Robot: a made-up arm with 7 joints. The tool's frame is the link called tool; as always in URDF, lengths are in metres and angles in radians. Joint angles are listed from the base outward.
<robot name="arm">
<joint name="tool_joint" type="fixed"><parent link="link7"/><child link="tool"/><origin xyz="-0.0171 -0.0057 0.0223" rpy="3.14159 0 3.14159"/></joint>
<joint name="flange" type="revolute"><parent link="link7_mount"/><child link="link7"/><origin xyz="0.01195 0.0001 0.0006"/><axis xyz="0 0 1"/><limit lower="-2.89" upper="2.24"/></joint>
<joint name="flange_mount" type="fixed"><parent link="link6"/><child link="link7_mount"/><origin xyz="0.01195 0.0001 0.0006"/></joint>
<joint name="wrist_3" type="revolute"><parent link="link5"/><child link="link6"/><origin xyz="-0.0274 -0.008 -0.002"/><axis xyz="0 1 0"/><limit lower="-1.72" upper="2"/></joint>
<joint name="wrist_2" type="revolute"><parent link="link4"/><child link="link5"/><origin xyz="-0.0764 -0.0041 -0.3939"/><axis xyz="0 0 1"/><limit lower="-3.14" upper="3.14"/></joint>
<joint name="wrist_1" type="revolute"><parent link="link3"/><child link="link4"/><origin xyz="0.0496 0.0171 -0.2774"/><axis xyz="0 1 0"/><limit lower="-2.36" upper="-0.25"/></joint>
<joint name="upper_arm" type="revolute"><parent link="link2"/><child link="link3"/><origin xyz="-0.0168 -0.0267 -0.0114"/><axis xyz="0 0 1"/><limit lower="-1.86" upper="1.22"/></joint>
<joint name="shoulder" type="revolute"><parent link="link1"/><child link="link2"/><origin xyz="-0.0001 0.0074 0.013"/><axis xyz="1 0 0"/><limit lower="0.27" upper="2.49"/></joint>
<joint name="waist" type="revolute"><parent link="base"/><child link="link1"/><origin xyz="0.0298 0.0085 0.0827"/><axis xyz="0 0.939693 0.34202"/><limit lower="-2.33" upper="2.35"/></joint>
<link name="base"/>
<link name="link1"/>
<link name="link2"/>
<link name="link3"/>
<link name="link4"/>
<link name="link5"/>
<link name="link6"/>
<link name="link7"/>
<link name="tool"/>
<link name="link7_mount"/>
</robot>
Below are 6 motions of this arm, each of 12 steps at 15 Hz.
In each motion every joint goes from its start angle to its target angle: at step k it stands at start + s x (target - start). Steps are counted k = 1, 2, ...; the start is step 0. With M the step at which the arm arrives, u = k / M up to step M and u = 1 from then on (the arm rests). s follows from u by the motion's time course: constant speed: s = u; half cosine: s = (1 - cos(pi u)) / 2; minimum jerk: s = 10 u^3 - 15 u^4 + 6 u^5.
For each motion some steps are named. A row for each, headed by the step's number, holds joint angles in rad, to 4 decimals.
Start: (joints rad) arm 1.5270 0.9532 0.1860 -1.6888 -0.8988 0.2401 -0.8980
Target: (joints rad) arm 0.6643 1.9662 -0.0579 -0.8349 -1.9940 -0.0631 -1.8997
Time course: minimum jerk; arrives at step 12
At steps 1, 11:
1: 1.5226 0.9584 0.1848 -1.6845 -0.9044 0.2386 -0.9031
11: 0.6687 1.9610 -0.0567 -0.8392 -1.9884 -0.0616 -1.8946

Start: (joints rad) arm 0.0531 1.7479 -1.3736 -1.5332 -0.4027 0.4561 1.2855
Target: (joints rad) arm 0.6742 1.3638 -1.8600 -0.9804 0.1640 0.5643 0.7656
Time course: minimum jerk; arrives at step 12
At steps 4, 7, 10, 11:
4: 0.1835 1.6673 -1.4757 -1.4172 -0.2838 0.4788 1.1764
7: 0.4589 1.4969 -1.6914 -1.1720 -0.0324 0.5268 0.9458
10: 0.6522 1.3774 -1.8427 -1.0000 0.1439 0.5605 0.7841
11: 0.6710 1.3658 -1.8575 -0.9832 0.1611 0.5637 0.7682

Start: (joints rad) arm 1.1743 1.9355 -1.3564 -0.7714 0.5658 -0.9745 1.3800
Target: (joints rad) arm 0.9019 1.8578 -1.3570 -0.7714 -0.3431 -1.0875 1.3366
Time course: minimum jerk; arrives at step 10
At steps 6, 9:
6: 0.9884 1.8825 -1.3568 -0.7714 -0.0546 -1.0516 1.3504
9: 0.9042 1.8585 -1.3570 -0.7714 -0.3353 -1.0865 1.3370

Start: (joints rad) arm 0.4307 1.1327 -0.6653 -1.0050 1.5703 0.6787 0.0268
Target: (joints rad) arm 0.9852 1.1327 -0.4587 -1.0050 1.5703 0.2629 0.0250
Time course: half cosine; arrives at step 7
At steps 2, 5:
2: 0.5351 1.1327 -0.6264 -1.0050 1.5703 0.6004 0.0265
5: 0.8808 1.1327 -0.4976 -1.0050 1.5703 0.3412 0.0253

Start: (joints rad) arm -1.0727 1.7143 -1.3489 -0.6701 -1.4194 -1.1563 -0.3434
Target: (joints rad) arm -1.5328 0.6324 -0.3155 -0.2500 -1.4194 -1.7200 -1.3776
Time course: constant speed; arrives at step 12
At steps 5, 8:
5: -1.2644 1.2635 -0.9183 -0.4951 -1.4194 -1.3912 -0.7743
8: -1.3794 0.9930 -0.6600 -0.3900 -1.4194 -1.5321 -1.0329

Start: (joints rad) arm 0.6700 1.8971 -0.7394 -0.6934 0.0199 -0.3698 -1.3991
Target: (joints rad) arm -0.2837 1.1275 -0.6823 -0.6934 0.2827 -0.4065 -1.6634
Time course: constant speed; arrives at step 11
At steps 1, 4, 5, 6, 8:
1: 0.5833 1.8271 -0.7342 -0.6934 0.0438 -0.3731 -1.4231
4: 0.3232 1.6172 -0.7186 -0.6934 0.1155 -0.3831 -1.4952
5: 0.2365 1.5473 -0.7134 -0.6934 0.1394 -0.3865 -1.5192
6: 0.1498 1.4773 -0.7083 -0.6934 0.1632 -0.3898 -1.5433
8: -0.0236 1.3374 -0.6979 -0.6934 0.2110 -0.3965 -1.5913

